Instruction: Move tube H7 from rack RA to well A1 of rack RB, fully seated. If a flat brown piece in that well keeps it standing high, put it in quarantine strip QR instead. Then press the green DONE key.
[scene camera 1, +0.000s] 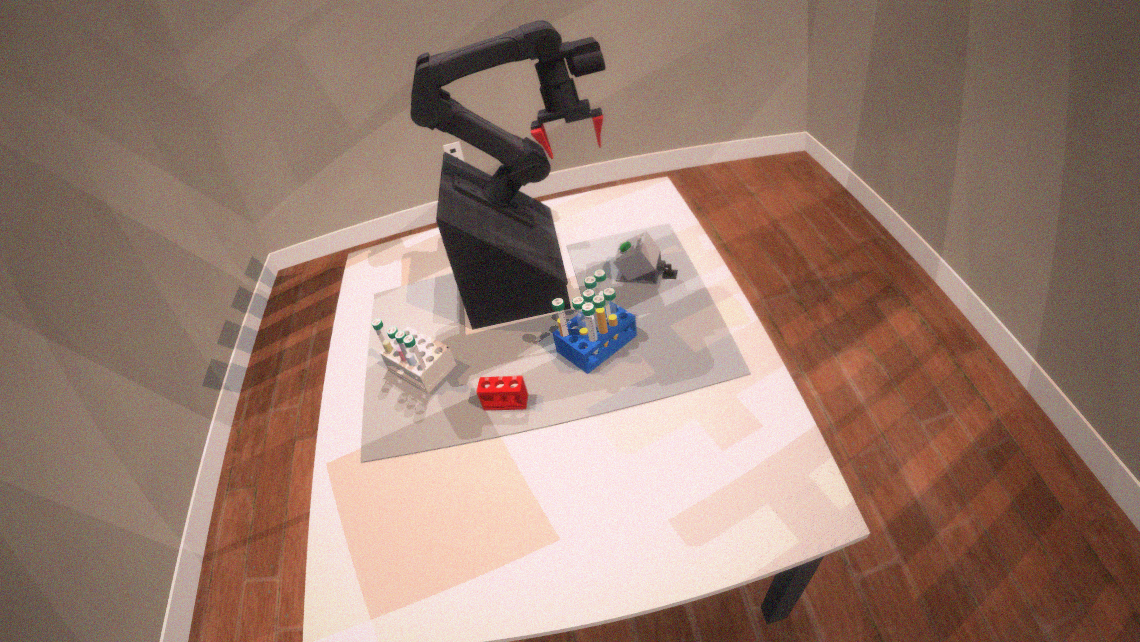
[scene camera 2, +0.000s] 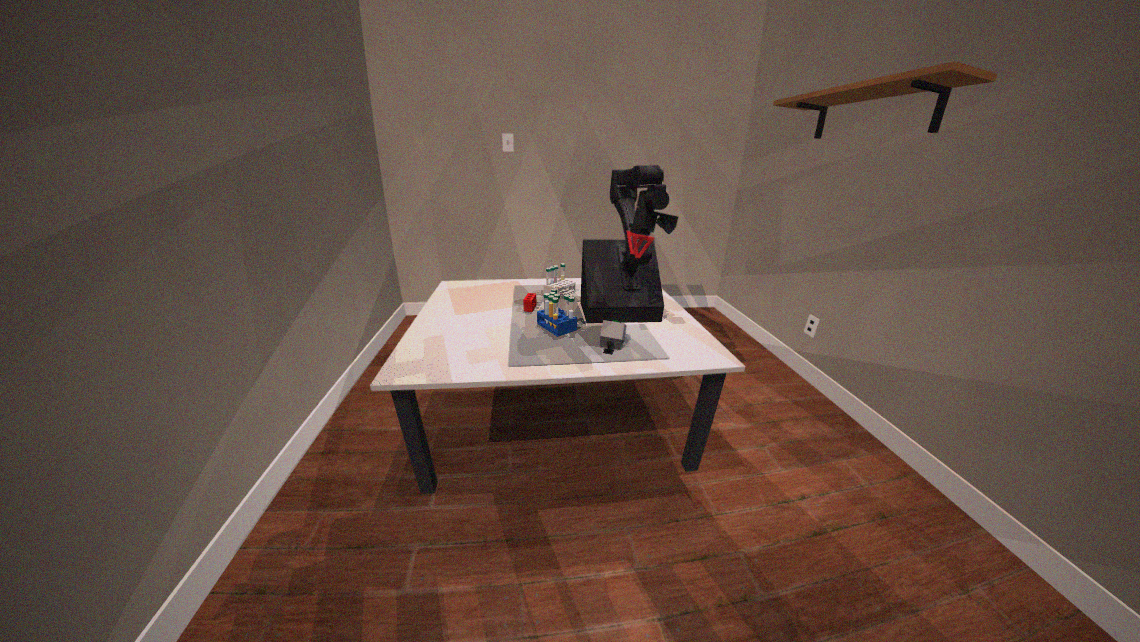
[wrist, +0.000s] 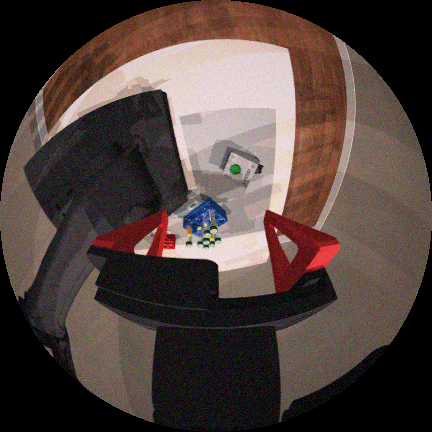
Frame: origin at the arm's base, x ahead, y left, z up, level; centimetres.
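Seen in the pictures: gripper, between the fingertips: (scene camera 1: 576, 152) (scene camera 2: 634, 255) (wrist: 215, 215); arm's base, origin of its link: (scene camera 1: 492, 200) (scene camera 2: 628, 266) (wrist: 98, 179).
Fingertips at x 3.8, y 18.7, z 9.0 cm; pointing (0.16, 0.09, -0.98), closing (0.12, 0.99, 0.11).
Pixels of each thing's top centre, then the offset from my fingertips to it. Level surfaces: height alone.
- blue rack, centre of its top: (scene camera 1: 593, 324) (wrist: 204, 223) (scene camera 2: 556, 314) dy -4.2, dx +25.4, dz -22.4 cm
- white rack, centre of its top: (scene camera 1: 413, 349) (scene camera 2: 559, 283) dy -39.0, dx +21.6, dz -22.4 cm
- small red strip, centre of its top: (scene camera 1: 499, 384) (scene camera 2: 530, 296) (wrist: 164, 246) dy -22.5, dx +35.0, dz -22.4 cm
- green key, centre of its top: (scene camera 1: 625, 243) (wrist: 236, 170) dy +6.4, dx +6.3, dz -20.0 cm
- grey box, centre of its top: (scene camera 1: 635, 240) (wrist: 245, 174) (scene camera 2: 614, 319) dy +8.4, dx +7.2, dz -19.1 cm
- grey mat, height of its surface: dz -27.4 cm
- white table, height of its surface: dz -27.8 cm
My gripper (scene camera 1: 574, 151) (scene camera 2: 639, 255) (wrist: 215, 215) is open and empty, with red fingers wide apart, high above the table. A blue rack (scene camera 1: 575, 355) (scene camera 2: 556, 326) (wrist: 200, 211) holds several tubes with green caps; yellow shows lower among them. A white rack (scene camera 1: 434, 374) (scene camera 2: 565, 288) holds several green-capped tubes, one standing higher at its left end in scene camera 1. A small red strip (scene camera 1: 502, 401) (scene camera 2: 529, 302) (wrist: 170, 245) shows three empty holes. The green key (scene camera 1: 625, 247) (wrist: 235, 169) sits on a grey box. Rack labels, tube H7, well A1 and any brown piece cannot be made out.
The grey box (scene camera 1: 640, 267) (scene camera 2: 613, 331) stands beyond the blue rack in scene camera 1, on the grey mat (scene camera 1: 694, 350). The arm's black pedestal (scene camera 1: 506, 275) (scene camera 2: 621, 279) stands behind the racks. The white table (scene camera 1: 638, 510) extends past the mat.
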